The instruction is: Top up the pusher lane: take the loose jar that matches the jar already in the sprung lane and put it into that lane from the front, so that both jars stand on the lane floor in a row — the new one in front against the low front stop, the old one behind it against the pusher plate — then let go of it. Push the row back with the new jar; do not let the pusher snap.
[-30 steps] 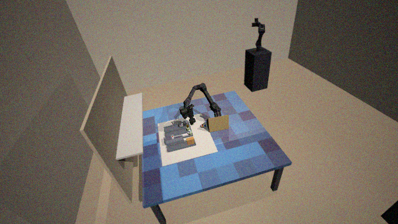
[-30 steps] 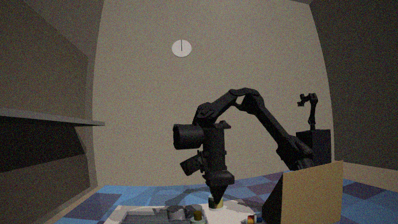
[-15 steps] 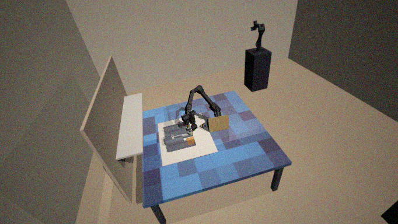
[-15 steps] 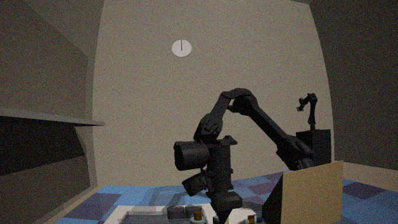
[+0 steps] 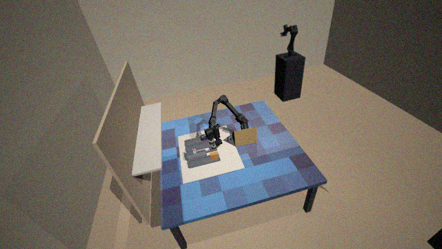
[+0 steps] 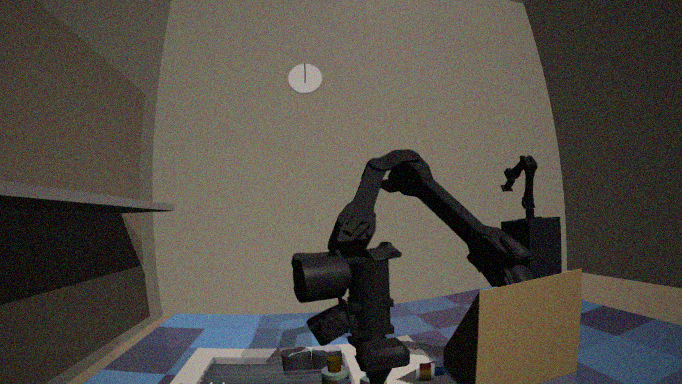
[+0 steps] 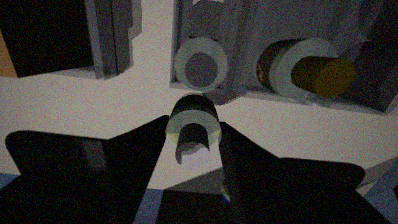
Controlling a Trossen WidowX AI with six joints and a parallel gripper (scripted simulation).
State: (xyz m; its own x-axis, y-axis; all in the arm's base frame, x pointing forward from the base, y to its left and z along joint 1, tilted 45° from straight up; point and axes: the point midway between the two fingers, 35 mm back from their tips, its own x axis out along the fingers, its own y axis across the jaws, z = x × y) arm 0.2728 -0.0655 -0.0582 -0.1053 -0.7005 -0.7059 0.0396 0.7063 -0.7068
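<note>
My gripper tip is now 19 cm short of the grey lane rack, 2 cm to the right of it and 4 cm above it.
</note>
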